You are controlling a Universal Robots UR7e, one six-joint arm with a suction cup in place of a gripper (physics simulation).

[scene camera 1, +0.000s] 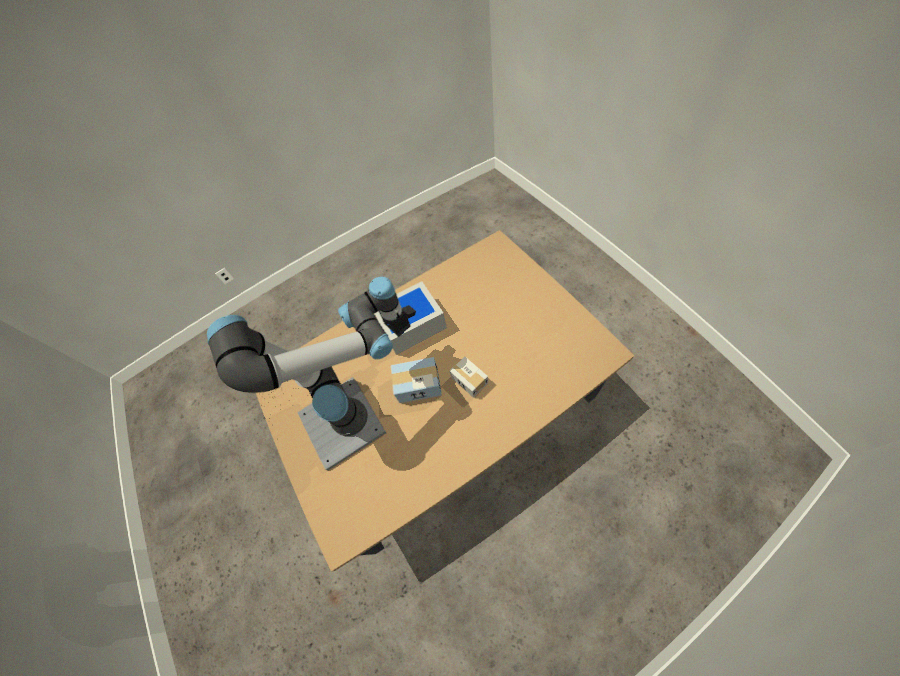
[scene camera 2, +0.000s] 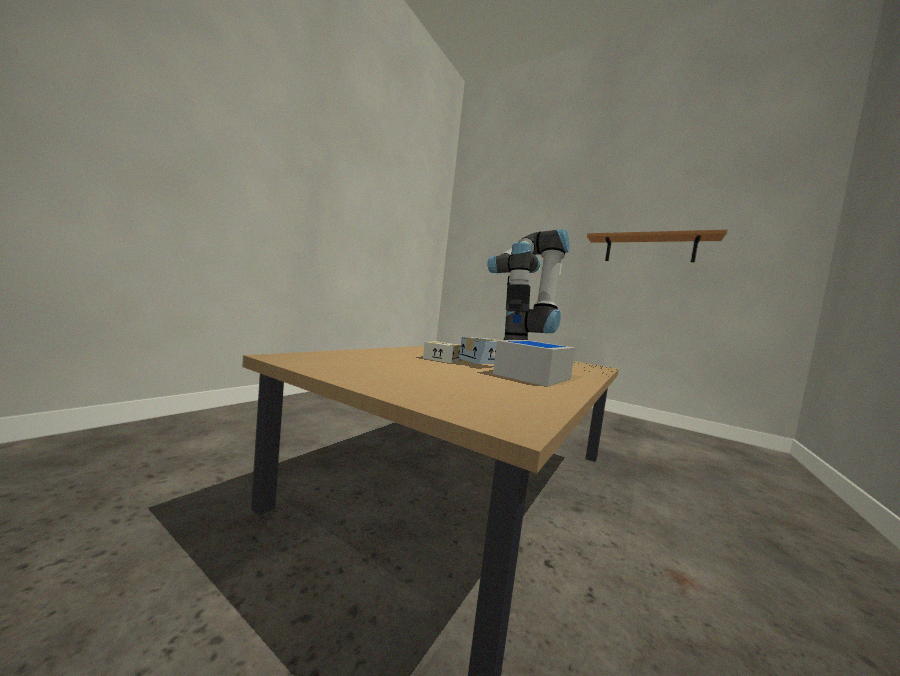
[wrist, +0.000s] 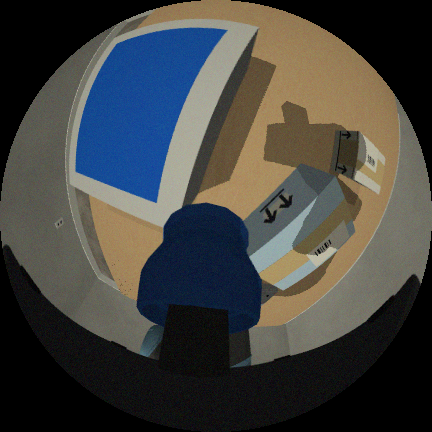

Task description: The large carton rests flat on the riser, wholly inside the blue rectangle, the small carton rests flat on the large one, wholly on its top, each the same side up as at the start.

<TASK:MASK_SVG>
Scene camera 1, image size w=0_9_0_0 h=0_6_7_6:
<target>large carton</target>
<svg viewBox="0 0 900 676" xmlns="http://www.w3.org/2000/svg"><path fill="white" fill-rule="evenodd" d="M434 357L391 365L393 393L399 403L442 395L438 368Z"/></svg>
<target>riser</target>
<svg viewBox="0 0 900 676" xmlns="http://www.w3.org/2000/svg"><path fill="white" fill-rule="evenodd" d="M422 281L397 294L402 308L410 305L416 311L415 316L408 319L411 327L398 337L384 324L379 312L375 313L377 320L386 334L388 334L396 355L447 328L443 311Z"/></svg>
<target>small carton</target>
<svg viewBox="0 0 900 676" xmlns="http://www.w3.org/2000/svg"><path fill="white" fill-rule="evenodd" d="M463 357L449 370L450 375L455 382L474 398L488 384L488 376L469 359Z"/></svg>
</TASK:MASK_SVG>
